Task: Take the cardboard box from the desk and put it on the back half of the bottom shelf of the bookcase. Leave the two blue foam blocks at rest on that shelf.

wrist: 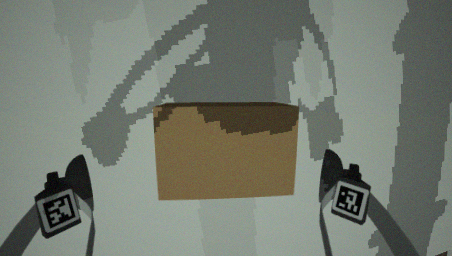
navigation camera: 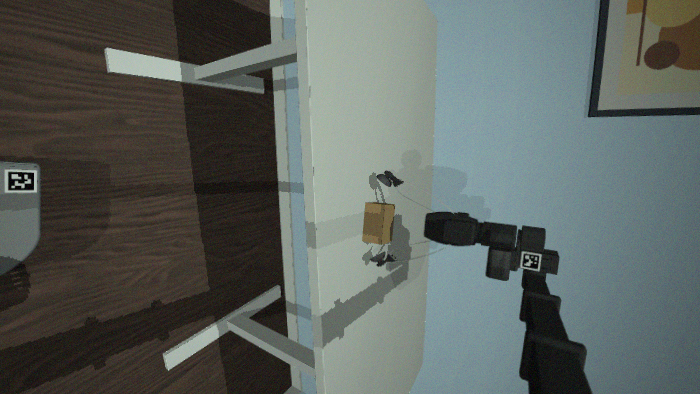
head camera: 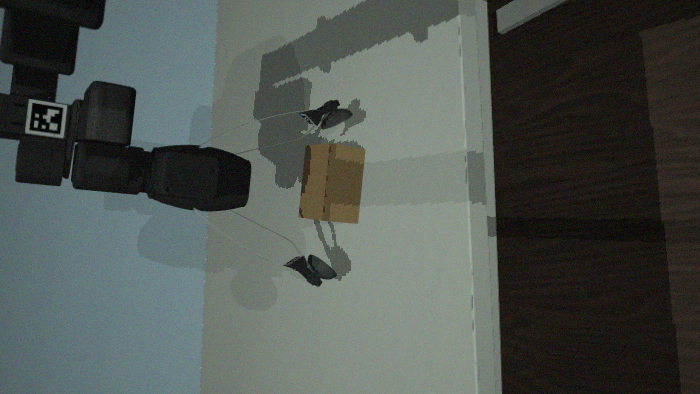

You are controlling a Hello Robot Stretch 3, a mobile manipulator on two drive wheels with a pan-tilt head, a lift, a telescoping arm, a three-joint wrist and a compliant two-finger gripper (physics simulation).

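Places are measured from the robot's base along level axes (x right, y ahead, z up), in metres.
Pixels of known places: gripper, fingertip midpoint: [navigation camera: 374, 217] [head camera: 341, 194].
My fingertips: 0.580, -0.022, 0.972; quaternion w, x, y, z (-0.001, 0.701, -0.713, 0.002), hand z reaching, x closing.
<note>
Behind a point stands the place of what it marks, as x, y, z.
The brown cardboard box [head camera: 332, 185] {0.572, -0.031, 0.991} [navigation camera: 378, 223] {0.572, -0.032, 0.988} [wrist: 225, 160] rests on the pale desk [head camera: 400, 300] {0.479, 0.086, 0.950} [navigation camera: 370, 100] {0.561, 0.242, 0.950} [wrist: 140, 225]. My gripper [head camera: 328, 192] {0.580, -0.022, 0.972} [navigation camera: 383, 218] {0.580, -0.022, 0.972} [wrist: 208, 172] {0.580, -0.022, 0.972} is open, with one finger on each side of the box and a visible gap at both sides. In the wrist view the box lies closer to the right finger than to the left one. The finger shadows fall on the desk apart from the fingertips. The bookcase, its bottom shelf and the two blue foam blocks do not show in these views.
The desk's white legs [navigation camera: 245, 62] {0.654, 0.462, 0.372} [navigation camera: 270, 342] {0.879, -0.724, 0.344} stand on the dark wood floor [head camera: 575, 310] {0.909, 0.200, 0.000} [navigation camera: 135, 150] {0.452, 0.117, 0.001}. A blue wall [head camera: 100, 310] {1.187, 0.234, 1.138} [navigation camera: 500, 125] {1.176, 0.308, 1.183} rises behind the desk. A framed picture [navigation camera: 593, 60] {1.146, 0.507, 1.445} hangs there. My arm [navigation camera: 555, 345] {0.332, -0.084, 1.297} extends over the desk. Part of my base [navigation camera: 20, 220] {0.128, -0.106, 0.160} shows.
</note>
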